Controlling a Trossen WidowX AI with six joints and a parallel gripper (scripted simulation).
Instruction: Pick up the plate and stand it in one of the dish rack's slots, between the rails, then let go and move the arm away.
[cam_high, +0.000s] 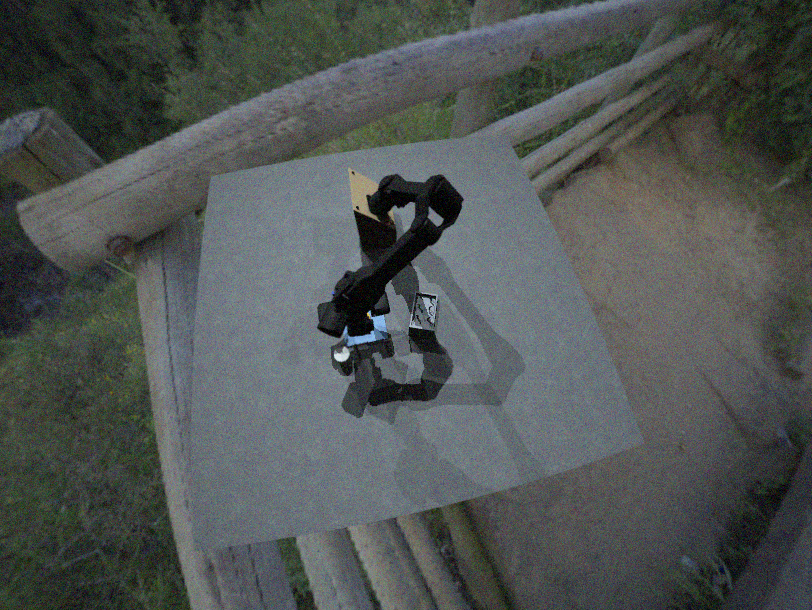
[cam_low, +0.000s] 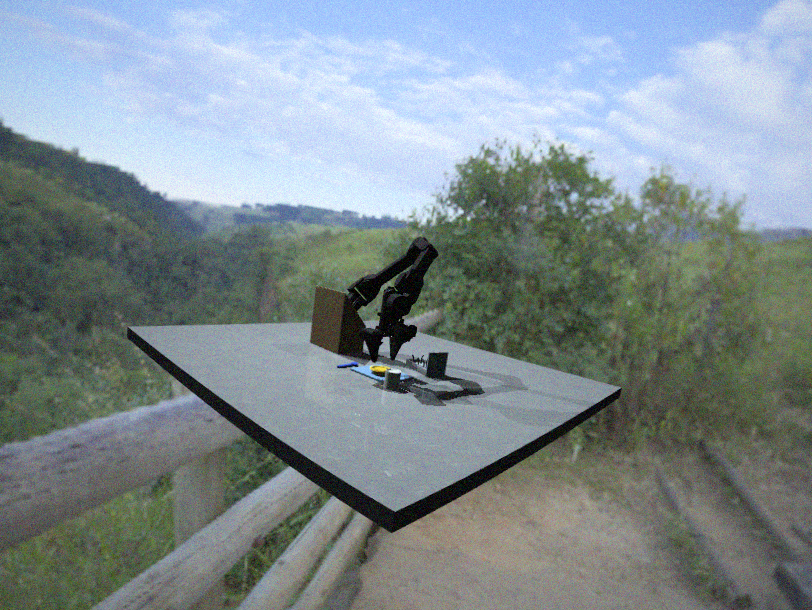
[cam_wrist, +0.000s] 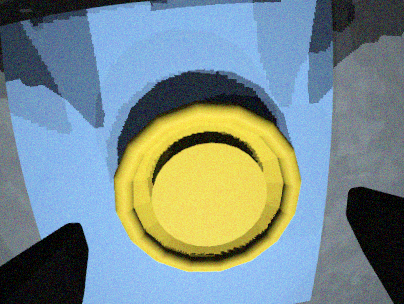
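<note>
Right now my gripper tip is 3 cm above the yellow plate. From my gripper tip the other things lie so: blue spoon: 12 cm behind, 4 cm below, 2 cm to the right; then white cup: 9 cm ahead, 6 cm to the right, 2 cm below; then light blue mat: 4 cm below, 1 cm to the left, 1 cm behind.
</note>
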